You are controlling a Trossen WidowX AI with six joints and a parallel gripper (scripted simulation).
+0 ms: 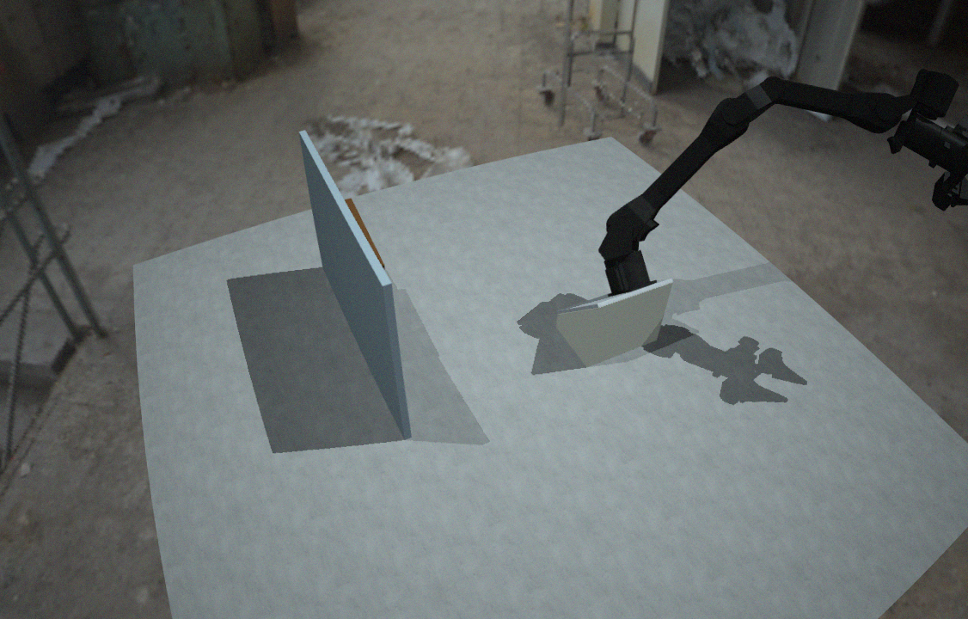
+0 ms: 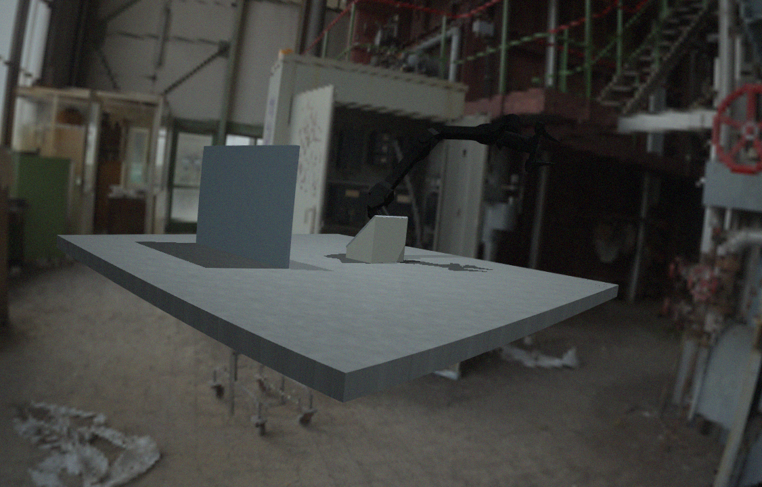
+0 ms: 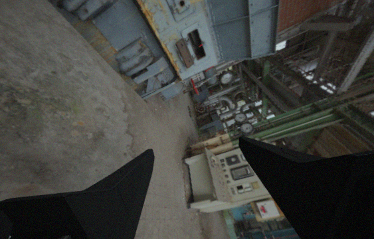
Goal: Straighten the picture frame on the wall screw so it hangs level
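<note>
My gripper tip is 850 mm short of the picture frame, 630 mm to the left of it and 250 mm above it. Round my gripper tip: wall panel 860 mm ahead, 620 mm to the right, 270 mm below.
</note>
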